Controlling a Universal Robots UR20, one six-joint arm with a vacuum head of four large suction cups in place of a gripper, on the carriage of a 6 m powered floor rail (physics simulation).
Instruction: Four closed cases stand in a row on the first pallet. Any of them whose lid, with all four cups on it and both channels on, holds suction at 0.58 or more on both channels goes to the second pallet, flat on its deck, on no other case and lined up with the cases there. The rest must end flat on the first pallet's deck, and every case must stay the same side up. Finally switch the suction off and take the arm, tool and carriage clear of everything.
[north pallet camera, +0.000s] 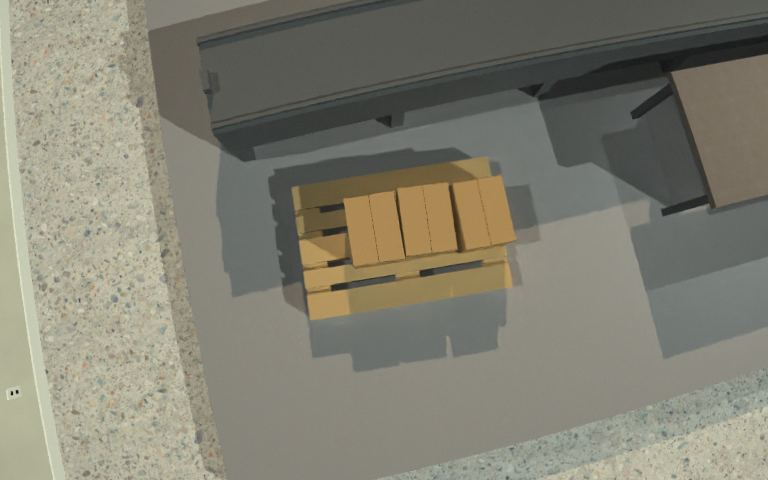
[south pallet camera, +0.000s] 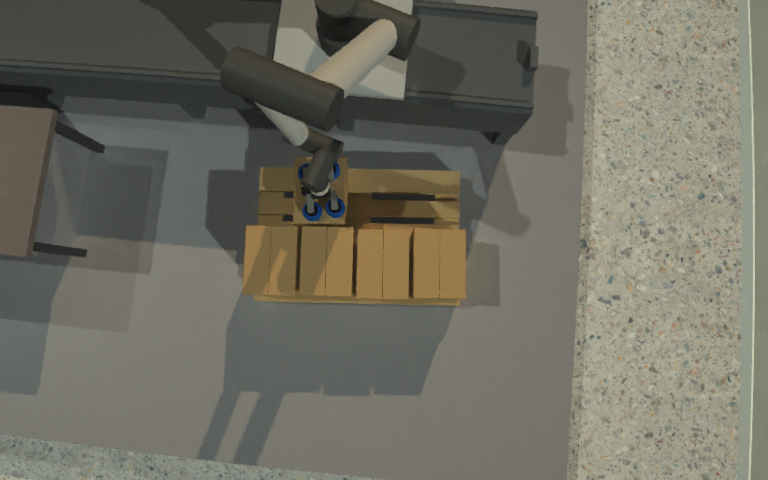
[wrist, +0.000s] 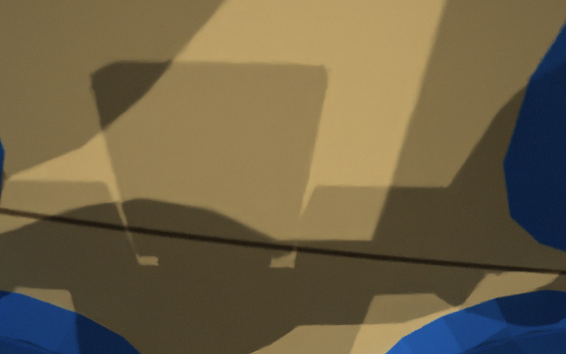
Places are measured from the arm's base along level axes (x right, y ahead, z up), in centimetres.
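Pixels of known places: end effector, tool point: (wrist: 265, 226); arm's base, origin of the base link: (south pallet camera: 342, 38).
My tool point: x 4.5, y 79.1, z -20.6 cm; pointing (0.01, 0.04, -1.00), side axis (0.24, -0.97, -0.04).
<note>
Ahead of a thing's pixels: the offset from my tool point to its middle. Level surfaces: height alone.
My gripper (south pallet camera: 321, 192), a head with four blue suction cups, sits on the lid of a closed tan case {dx +1.6, dy -0.6, dz -9.5 cm} (south pallet camera: 342, 189) (wrist: 200, 120) at the back left of the south pallet (south pallet camera: 407, 180). It holds the case flat and upright. Whether the case's base touches the deck is hidden. In front stands a row of closed cases {dx +23.8, dy +39.5, dz -10.3 cm} (south pallet camera: 283, 277) {dx -6.4, dy +37.0, dz -10.3 cm} (south pallet camera: 338, 277) {dx -36.7, dy +35.9, dz -10.3 cm} (south pallet camera: 396, 271) {dx -66.8, dy +32.6, dz -10.3 cm} (south pallet camera: 451, 271), very near the held case. In the north view, three closed cases (north pallet camera: 387, 232) (north pallet camera: 441, 220) (north pallet camera: 498, 215) stand in a row on the north pallet (north pallet camera: 368, 297), with bare deck to their left.
The dark floor rail (north pallet camera: 368, 50) (south pallet camera: 470, 67) runs behind both pallets. The pale carriage (south pallet camera: 385, 84) stands on it, behind the south pallet. A brown table {dz +16.6 cm} (north pallet camera: 730, 135) (south pallet camera: 22, 181) stands between the pallets. Speckled walls (north pallet camera: 90, 226) (south pallet camera: 668, 226) bound the outer sides.
</note>
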